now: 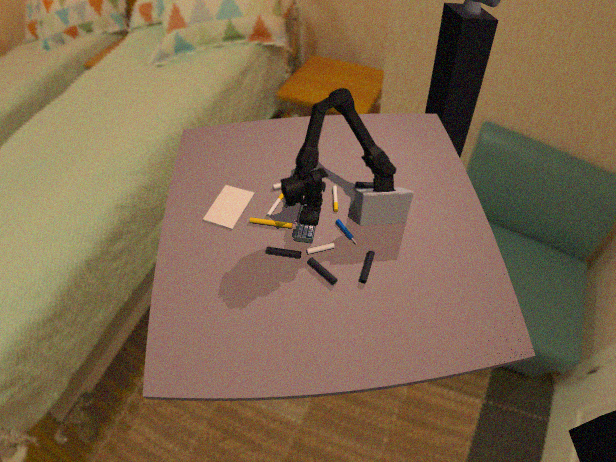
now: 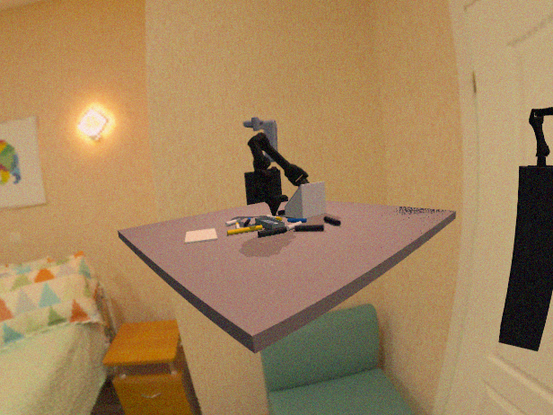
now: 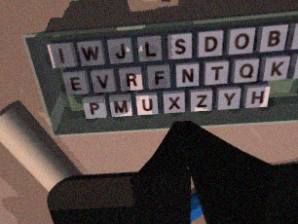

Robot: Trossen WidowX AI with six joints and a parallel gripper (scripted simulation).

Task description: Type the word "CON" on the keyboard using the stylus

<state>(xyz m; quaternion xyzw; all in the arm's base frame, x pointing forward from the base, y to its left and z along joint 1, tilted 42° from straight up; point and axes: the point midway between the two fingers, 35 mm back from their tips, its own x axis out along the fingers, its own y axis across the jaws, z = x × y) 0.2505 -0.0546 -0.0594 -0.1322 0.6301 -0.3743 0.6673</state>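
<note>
Right now the blue stylus is 12 cm behind my gripper tip, 8 cm to the left of it and 4 cm below it. The rest, counted from my gripper tip: yellow marker: 15 cm ahead, 3 cm to the right, 3 cm below; white card: 31 cm ahead, 15 cm to the right, 4 cm below.
</note>
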